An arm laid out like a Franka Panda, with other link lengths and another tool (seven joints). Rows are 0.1 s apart.
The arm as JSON. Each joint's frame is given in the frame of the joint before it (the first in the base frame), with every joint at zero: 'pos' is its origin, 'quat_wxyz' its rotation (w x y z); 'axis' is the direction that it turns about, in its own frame. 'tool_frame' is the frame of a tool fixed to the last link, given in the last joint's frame.
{
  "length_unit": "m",
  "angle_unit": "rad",
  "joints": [
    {
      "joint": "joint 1",
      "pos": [
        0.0,
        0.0,
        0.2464
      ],
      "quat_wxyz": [
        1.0,
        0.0,
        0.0,
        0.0
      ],
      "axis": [
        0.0,
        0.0,
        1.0
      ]
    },
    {
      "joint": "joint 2",
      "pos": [
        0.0,
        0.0,
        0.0
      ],
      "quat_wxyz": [
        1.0,
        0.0,
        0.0,
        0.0
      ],
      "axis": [
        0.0,
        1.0,
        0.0
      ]
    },
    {
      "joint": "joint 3",
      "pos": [
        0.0,
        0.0,
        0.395
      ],
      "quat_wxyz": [
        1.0,
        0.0,
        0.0,
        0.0
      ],
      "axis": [
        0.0,
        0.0,
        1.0
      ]
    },
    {
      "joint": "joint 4",
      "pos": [
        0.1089,
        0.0,
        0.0
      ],
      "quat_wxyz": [
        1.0,
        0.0,
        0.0,
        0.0
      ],
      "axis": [
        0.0,
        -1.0,
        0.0
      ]
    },
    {
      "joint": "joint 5",
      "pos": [
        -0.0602,
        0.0,
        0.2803
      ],
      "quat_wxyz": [
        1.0,
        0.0,
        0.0,
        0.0
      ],
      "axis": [
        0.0,
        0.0,
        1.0
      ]
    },
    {
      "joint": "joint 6",
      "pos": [
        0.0,
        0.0,
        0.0
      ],
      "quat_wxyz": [
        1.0,
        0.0,
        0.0,
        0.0
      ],
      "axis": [
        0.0,
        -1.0,
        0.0
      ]
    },
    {
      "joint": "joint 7",
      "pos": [
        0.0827,
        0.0,
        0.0
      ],
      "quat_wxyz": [
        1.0,
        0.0,
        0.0,
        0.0
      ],
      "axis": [
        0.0,
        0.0,
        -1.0
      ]
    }
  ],
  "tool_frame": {
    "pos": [
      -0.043,
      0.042,
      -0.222
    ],
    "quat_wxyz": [
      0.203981,
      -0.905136,
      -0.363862,
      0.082
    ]
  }
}
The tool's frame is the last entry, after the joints.
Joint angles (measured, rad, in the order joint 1, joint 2, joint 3, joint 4, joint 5, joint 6, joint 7), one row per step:
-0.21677, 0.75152, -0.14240, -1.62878, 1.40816, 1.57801, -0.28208
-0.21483, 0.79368, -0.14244, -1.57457, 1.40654, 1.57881, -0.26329
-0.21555, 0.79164, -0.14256, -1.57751, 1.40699, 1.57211, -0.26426
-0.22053, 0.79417, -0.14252, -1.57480, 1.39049, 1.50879, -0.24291
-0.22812, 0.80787, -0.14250, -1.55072, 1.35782, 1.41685, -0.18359
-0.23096, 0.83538, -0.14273, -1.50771, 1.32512, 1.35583, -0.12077
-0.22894, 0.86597, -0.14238, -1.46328, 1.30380, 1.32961, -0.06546
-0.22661, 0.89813, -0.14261, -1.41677, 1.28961, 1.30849, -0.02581
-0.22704, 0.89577, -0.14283, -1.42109, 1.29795, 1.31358, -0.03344
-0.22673, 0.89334, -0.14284, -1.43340, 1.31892, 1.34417, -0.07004
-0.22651, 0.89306, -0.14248, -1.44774, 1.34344, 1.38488, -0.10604
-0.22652, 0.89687, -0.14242, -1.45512, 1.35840, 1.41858, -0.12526
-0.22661, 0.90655, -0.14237, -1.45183, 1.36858, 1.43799, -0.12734
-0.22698, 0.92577, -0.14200, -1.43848, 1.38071, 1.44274, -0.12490
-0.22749, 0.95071, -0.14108, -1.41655, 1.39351, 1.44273, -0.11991
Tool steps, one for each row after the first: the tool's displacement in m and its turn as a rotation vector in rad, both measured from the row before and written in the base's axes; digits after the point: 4 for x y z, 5 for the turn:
0.0109, -0.0008, -0.0128, -0.00579, 0.00838, 0.00384
-0.0014, 0.0002, 0.0016, 0.00545, -0.00023, 0.00329
-0.0096, 0.0025, 0.0065, 0.03967, 0.02581, 0.04524
-0.0106, 0.0016, 0.0071, 0.04887, 0.06121, 0.06983
-0.0034, 0.0010, -0.0022, 0.01827, 0.06223, 0.05677
0.0028, 0.0020, -0.0079, -0.00273, 0.05170, 0.03232
0.0036, 0.0016, -0.0085, -0.00366, 0.03364, 0.02609
0.0010, -0.0006, 0.0010, 0.00308, -0.00891, -0.00912
0.0040, -0.0014, -0.0026, -0.00339, -0.03685, -0.03126
0.0057, -0.0021, -0.0055, -0.00883, -0.03348, -0.04057
0.0050, -0.0022, -0.0070, -0.01258, -0.01508, -0.03103
0.0046, -0.0016, -0.0067, -0.00669, 0.00020, -0.01947
0.0043, -0.0009, -0.0078, 0.00503, 0.00467, -0.01071
0.0049, -0.0006, -0.0085, 0.00837, 0.00456, -0.00724

